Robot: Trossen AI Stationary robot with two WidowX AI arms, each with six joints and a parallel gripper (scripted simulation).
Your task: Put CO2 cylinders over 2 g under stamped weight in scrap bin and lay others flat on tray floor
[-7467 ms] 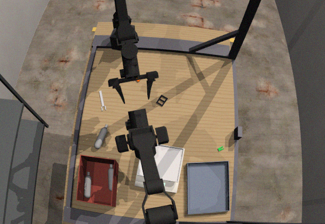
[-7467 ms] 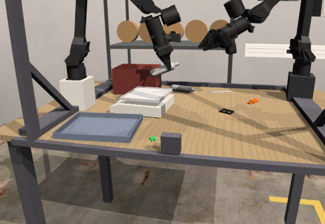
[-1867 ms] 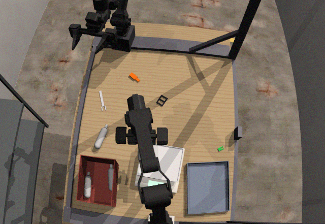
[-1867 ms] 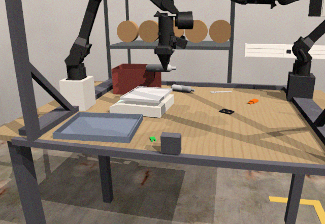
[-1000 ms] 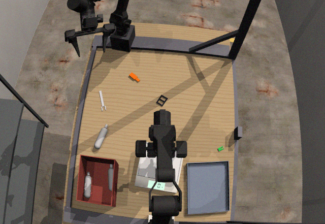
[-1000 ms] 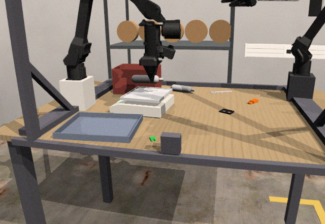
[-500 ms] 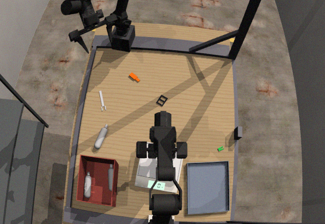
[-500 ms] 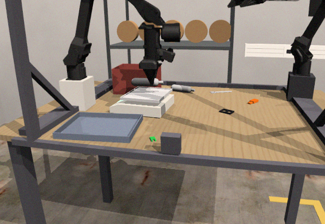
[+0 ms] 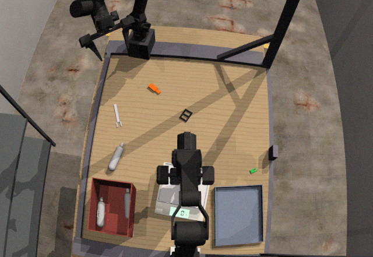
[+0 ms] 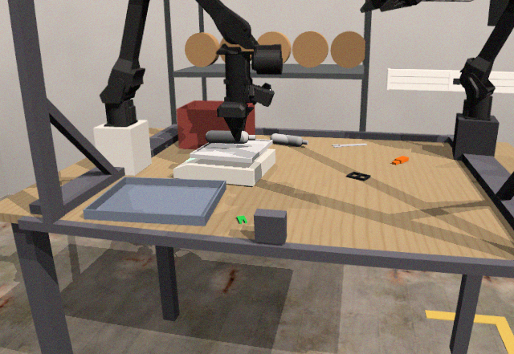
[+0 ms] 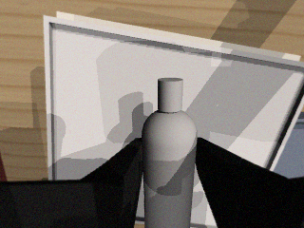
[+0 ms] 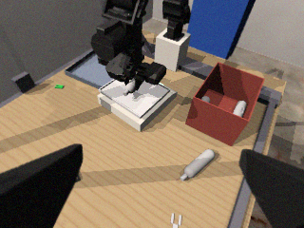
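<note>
Now: left hand 7 cm above the scale plate and 1 cm to the right of it. Round my left hand: red scrap bin 28 cm ahead, 9 cm below, 6 cm to the left; blue-grey tray 18 cm behind, 17 cm to the left, 11 cm below; white scale 8 cm below, 2 cm to the left, 1 cm ahead.
</note>
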